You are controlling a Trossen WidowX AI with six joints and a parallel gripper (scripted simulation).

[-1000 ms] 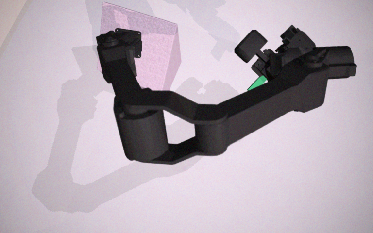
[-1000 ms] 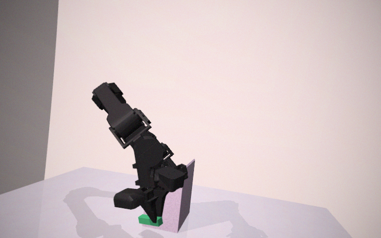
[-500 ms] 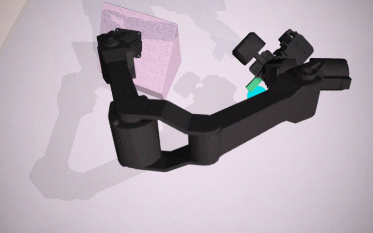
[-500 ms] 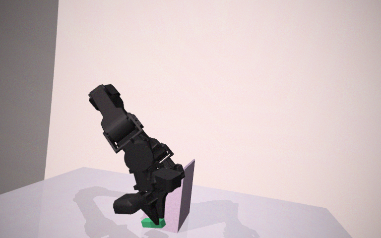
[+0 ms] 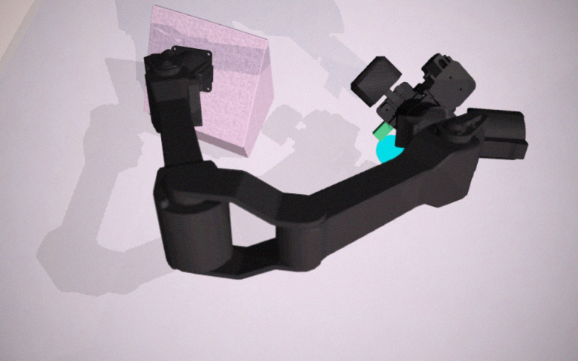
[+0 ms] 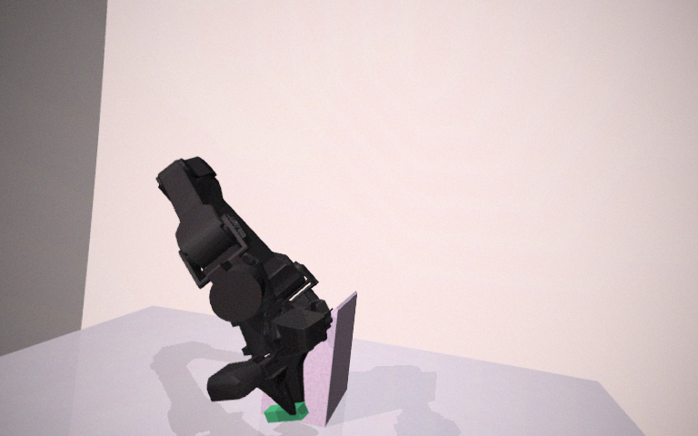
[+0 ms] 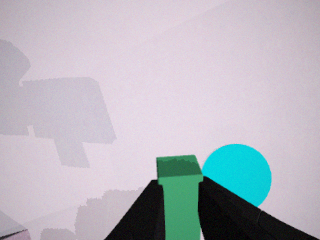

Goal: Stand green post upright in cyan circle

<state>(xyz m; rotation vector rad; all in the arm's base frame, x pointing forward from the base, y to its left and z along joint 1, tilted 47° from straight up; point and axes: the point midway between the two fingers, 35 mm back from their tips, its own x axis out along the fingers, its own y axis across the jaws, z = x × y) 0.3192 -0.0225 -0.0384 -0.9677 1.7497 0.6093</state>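
The cyan circle lies 2 cm ahead of my gripper tip, 3 cm to the right of it and 12 cm below it. Also, from my gripper tip: green post (1 cm behind, 2 cm to the right, 1 cm below).
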